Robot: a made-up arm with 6 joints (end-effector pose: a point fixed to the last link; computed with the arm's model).
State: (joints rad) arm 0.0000 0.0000 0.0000 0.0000 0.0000 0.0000
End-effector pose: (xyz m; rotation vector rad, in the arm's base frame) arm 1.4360 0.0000 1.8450 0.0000 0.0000 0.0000
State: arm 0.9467 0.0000 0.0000 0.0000 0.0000 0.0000
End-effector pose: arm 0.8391 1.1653 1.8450 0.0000 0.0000 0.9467
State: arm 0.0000 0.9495 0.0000 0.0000 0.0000 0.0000
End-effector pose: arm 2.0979 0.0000 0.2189 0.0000 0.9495 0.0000
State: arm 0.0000 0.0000 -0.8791 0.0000 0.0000 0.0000
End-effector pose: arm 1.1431 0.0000 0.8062 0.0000 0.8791 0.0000
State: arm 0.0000 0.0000 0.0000 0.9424 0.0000 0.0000
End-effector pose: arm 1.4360 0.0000 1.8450 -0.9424 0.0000 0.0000
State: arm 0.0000 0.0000 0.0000 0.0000 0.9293 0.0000
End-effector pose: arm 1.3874 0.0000 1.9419 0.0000 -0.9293 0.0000
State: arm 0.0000 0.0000 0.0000 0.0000 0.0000 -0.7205
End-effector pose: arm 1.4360 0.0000 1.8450 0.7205 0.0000 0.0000
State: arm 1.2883 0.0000 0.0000 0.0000 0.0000 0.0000
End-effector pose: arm 0.4003 1.3791 1.8450 0.0000 0.0000 1.2883
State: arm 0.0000 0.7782 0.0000 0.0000 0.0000 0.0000
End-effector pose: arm 2.0987 0.0000 0.5475 0.0000 0.7782 0.0000
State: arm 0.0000 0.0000 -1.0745 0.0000 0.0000 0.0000
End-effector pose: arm 0.9636 0.0000 0.6360 0.0000 1.0745 0.0000
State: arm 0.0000 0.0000 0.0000 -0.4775 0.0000 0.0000
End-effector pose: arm 1.4360 0.0000 1.8450 0.4775 0.0000 0.0000
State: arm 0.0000 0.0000 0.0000 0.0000 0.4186 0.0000
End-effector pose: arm 1.4255 0.0000 1.8942 0.0000 -0.4186 0.0000
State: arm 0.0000 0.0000 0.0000 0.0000 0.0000 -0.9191
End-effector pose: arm 1.4360 0.0000 1.8450 0.9191 0.0000 0.0000
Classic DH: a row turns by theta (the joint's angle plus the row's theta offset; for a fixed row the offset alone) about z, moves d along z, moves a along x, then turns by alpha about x. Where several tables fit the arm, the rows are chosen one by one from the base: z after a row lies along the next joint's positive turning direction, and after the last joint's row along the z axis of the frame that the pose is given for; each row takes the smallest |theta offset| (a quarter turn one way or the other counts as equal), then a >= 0, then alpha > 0; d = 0 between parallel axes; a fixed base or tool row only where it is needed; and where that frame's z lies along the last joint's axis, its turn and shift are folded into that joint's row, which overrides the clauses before.
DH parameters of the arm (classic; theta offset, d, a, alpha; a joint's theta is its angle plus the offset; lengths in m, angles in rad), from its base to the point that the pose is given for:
joint 1: 0 0.388 0.185 -1.5708
joint 2: -1.5708 0 1.249 3.1416
joint 3: 0 0 0.208 -1.5708
joint 4: 0 -1.13 0 1.5708
joint 5: 0 0 0 -1.5708
joint 6: 1.5708 -0.121 0 1.5708
tool (fixed): -1.5708 0 0 0

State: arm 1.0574 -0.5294 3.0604 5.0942 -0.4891 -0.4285
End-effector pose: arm -0.7726 -1.2628 0.7617 -0.3880 1.9628 -1.6379
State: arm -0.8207 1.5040 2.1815 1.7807 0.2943 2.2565
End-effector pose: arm 1.5767 -1.6418 1.4087 1.7967 -0.8022 0.2883
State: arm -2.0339 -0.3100 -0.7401 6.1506 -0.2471 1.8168
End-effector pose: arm -0.4487 -0.9073 1.2198 -0.4533 1.6714 -0.9489
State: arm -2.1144 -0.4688 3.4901 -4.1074 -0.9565 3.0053
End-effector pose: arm 0.4515 0.9043 0.4465 -1.3787 -0.7284 2.4983
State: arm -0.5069 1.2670 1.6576 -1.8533 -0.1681 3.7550
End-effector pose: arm 2.1519 -1.1727 1.4349 -1.9886 0.0407 -0.6391
